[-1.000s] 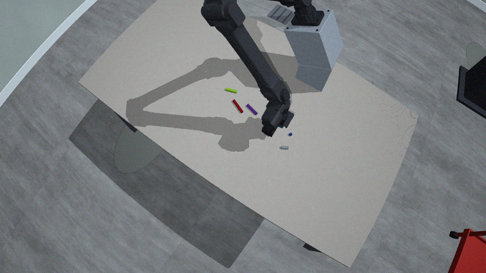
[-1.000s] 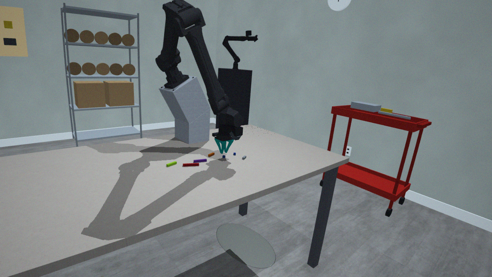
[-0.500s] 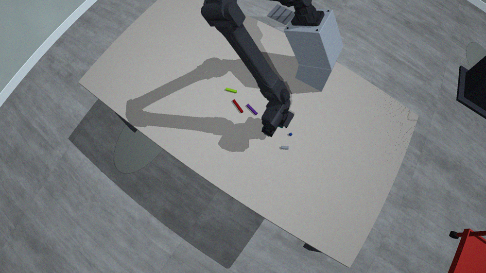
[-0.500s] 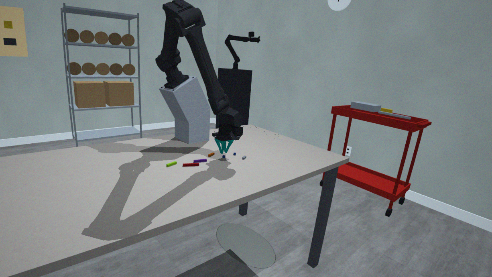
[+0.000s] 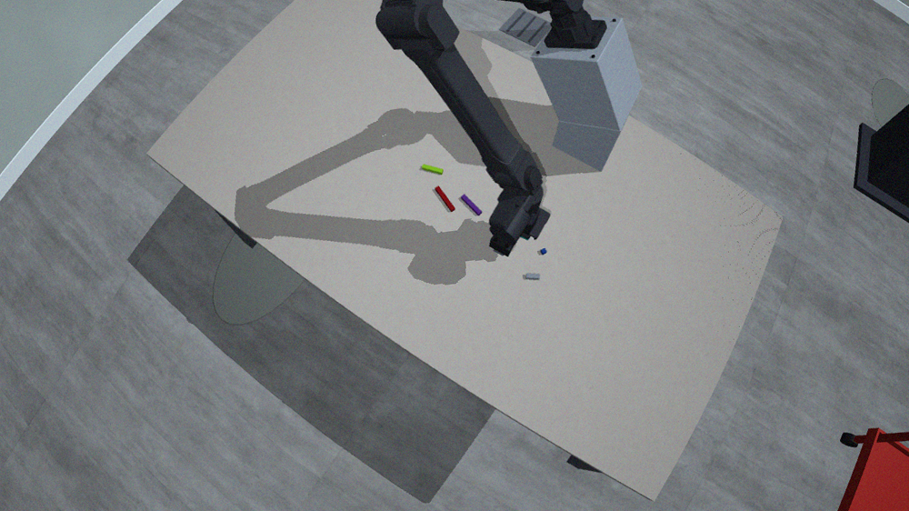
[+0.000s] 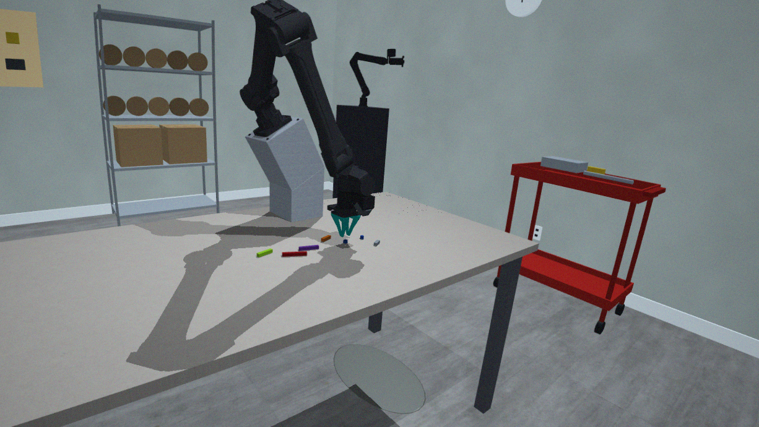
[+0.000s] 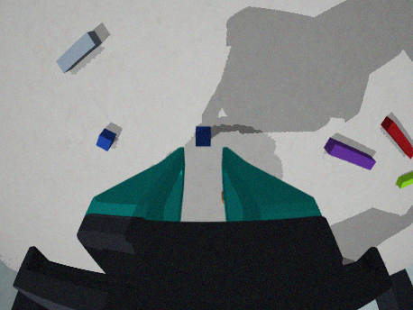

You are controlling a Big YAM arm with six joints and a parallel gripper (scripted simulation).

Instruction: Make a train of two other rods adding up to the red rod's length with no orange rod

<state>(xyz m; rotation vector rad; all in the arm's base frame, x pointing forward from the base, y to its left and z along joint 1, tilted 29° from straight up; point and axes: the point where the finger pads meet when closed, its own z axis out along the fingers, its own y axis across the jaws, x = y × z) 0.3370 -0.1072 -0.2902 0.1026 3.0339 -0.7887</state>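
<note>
My gripper is now 190 mm to the left of the red rod and 30 mm above it. From my hand the other things lie so: grey rod (70 mm ahead, 70 mm to the left, 30 mm below); then orange rod (50 mm behind, 30 mm to the right, 30 mm below); then purple rod (20 mm behind, 130 mm to the right, 30 mm below).
</note>
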